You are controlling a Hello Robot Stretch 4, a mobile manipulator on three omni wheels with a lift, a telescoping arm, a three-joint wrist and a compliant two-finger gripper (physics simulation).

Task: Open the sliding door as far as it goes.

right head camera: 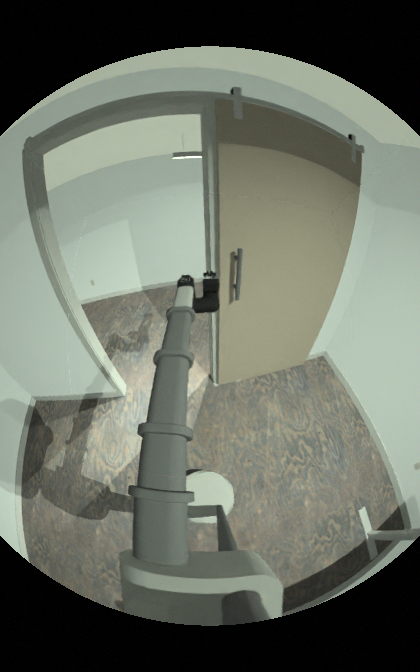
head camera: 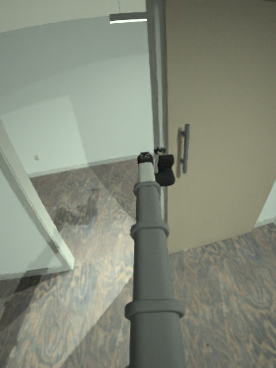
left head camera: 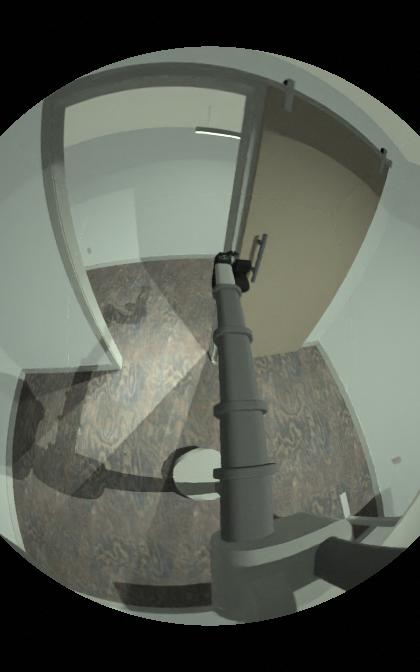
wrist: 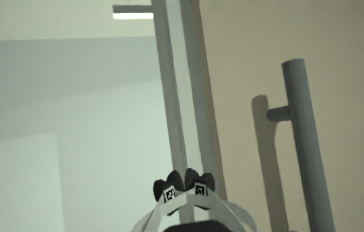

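Pixels of known places: gripper, fingertip midpoint: [right head camera: 208, 272] [head camera: 159, 149] [left head camera: 231, 252] [wrist: 183, 182]; robot's base, link origin: [right head camera: 204, 495] [left head camera: 201, 472].
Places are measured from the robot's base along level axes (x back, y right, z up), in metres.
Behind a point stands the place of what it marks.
Note:
The beige sliding door [head camera: 225, 95] {x -1.098, y 0.482, z 1.398 m} [left head camera: 310, 225] {x -1.111, y 0.551, z 1.368 m} [right head camera: 290, 225] {x -1.112, y 0.556, z 1.404 m} [wrist: 240, 45] {x -1.046, y 0.198, z 1.319 m} stands right of the doorway, its left edge beside the right door jamb [right head camera: 206, 200] {x -1.102, y 0.085, z 1.516 m} [wrist: 167, 75] {x -1.115, y 0.082, z 1.306 m}. The doorway is uncovered, with the far room's wall and floor showing through it. The grey bar handle [head camera: 186, 149] {x -0.984, y 0.241, z 1.131 m} [left head camera: 260, 258] {x -0.983, y 0.248, z 1.130 m} [right head camera: 239, 274] {x -0.985, y 0.247, z 1.129 m} [wrist: 306, 140] {x -0.985, y 0.236, z 1.173 m} is upright on the door's left part. My gripper [head camera: 159, 150] {x -0.981, y 0.085, z 1.145 m} [right head camera: 209, 274] {x -0.981, y 0.085, z 1.145 m} [wrist: 183, 182] {x -0.981, y 0.085, z 1.145 m} is shut, its fingertips together with nothing seen between them. It is in front of the jamb and left of the handle, apart from it. Whether it touches the door edge is unclear.
The left door jamb [left head camera: 52, 165] {x -0.918, y -0.814, z 1.708 m} [right head camera: 35, 185] {x -0.934, y -0.814, z 1.865 m} and a wall bound the doorway. The door hangs from an overhead rail by two hangers [right head camera: 237, 103] {x -1.048, y 0.242, z 2.088 m} [right head camera: 353, 148] {x -1.197, y 1.043, z 2.095 m}. A side wall [left head camera: 385, 350] {x -0.667, y 1.617, z 0.750 m} stands at the right. A ceiling lamp [wrist: 132, 12] {x -2.184, y -0.105, z 2.057 m} shows through the doorway.

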